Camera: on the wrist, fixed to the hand. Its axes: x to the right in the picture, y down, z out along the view.
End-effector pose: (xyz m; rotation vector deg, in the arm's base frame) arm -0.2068 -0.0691 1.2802 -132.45 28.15 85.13
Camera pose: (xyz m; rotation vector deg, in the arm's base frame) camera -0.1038 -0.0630 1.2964 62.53 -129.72 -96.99
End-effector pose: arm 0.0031 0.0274 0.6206 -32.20 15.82 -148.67
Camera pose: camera -0.0759 0.0712 0.5683 -18.45 0.34 -60.55
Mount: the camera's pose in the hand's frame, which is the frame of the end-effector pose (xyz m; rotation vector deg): 0.0248 -0.0549 -0.0853 23.73 -16.15 85.63
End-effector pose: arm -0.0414 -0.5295 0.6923 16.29 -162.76 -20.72
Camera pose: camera -0.0321 -0.6058 0.7630 -102.20 -140.20 30.04
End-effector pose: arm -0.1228 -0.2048 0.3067 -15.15 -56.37 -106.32
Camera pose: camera -0.1614 -0.2726 0.2373 -43.14 -50.72 -14.59
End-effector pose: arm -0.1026 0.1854 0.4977 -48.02 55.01 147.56
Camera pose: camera -0.0626 0.1707 0.4024 -22.58 -83.27 -99.85
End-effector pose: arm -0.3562 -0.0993 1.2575 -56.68 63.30 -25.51
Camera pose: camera -0.4132 -0.1834 1.2815 15.82 64.73 37.39
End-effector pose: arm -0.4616 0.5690 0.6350 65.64 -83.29 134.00
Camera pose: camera -0.4960 0.6611 0.6701 -7.60 61.63 -85.80
